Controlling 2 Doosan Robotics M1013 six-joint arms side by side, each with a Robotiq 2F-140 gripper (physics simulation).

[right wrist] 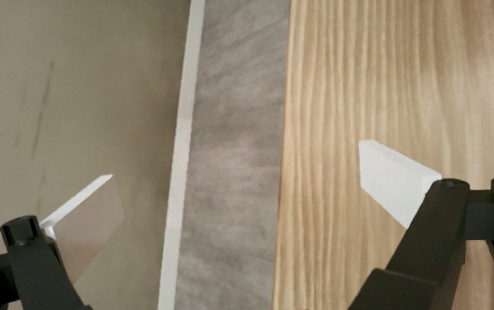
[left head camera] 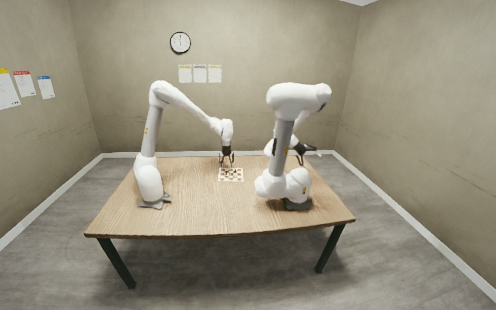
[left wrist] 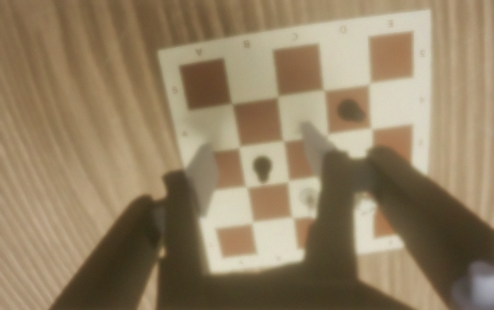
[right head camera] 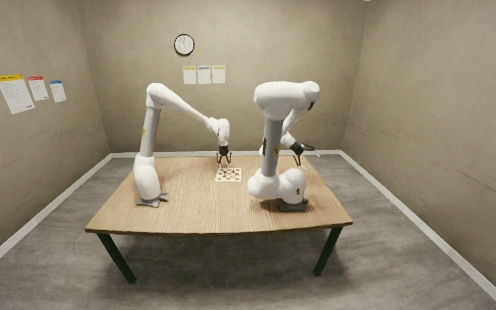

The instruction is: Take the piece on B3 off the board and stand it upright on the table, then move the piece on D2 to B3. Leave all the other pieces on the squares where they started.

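Pixels of known places: left gripper, fingertip midpoint: [left head camera: 226,169] [left wrist: 258,149] [right head camera: 224,169]; right gripper, fingertip midpoint: [right wrist: 239,180] [left head camera: 314,162] [right head camera: 312,163]; left arm's base, origin of the base link: [left head camera: 154,200] [right head camera: 152,199]; right arm's base, origin of the base link: [left head camera: 295,202] [right head camera: 290,202].
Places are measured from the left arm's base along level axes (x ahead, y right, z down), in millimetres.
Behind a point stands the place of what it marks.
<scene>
The dark piece on B3 [left wrist: 262,168] {x 426, y 485, z -27 mm} stands upright on the chessboard [left head camera: 220,178] {x 347, y 443, z -6 mm} [right head camera: 218,179] {x 328, y 451, z -6 mm} [left wrist: 250,72] {x 500, y 480, z -6 mm}. My left gripper [left head camera: 226,166] {x 446, y 483, z -40 mm} [right head camera: 224,165] {x 446, y 483, z -40 mm} [left wrist: 258,149] {x 446, y 483, z -40 mm} is open and points down over the board, with one finger to each side of this piece in the left wrist view; the exact height is hard to tell. The pale piece on D2 [left wrist: 366,206] {x 389, y 569, z -35 mm} is mostly hidden behind the left gripper's right-hand finger. My right gripper [left head camera: 311,160] {x 332, y 1221, z -213 mm} [right head camera: 311,160] {x 332, y 1221, z -213 mm} [right wrist: 239,180] {x 332, y 1221, z -213 mm} is open and empty, near the table's right back edge, far from the board.
Another dark piece [left wrist: 351,110] {x 469, y 555, z -27 mm} is on D4. A pale piece [left wrist: 308,197] {x 391, y 524, z -15 mm} is on C2, close beside the right-hand finger in the left wrist view. The wooden table [left head camera: 200,210] {x -53, y 363, z 0 mm} [right head camera: 195,210] {x -63, y 371, z 0 mm} [left wrist: 75,150] {x 443, y 311, z 0 mm} [right wrist: 350,75] {x 193, y 1307, z 0 mm} surrounds the board; its edge shows in the right wrist view.
</scene>
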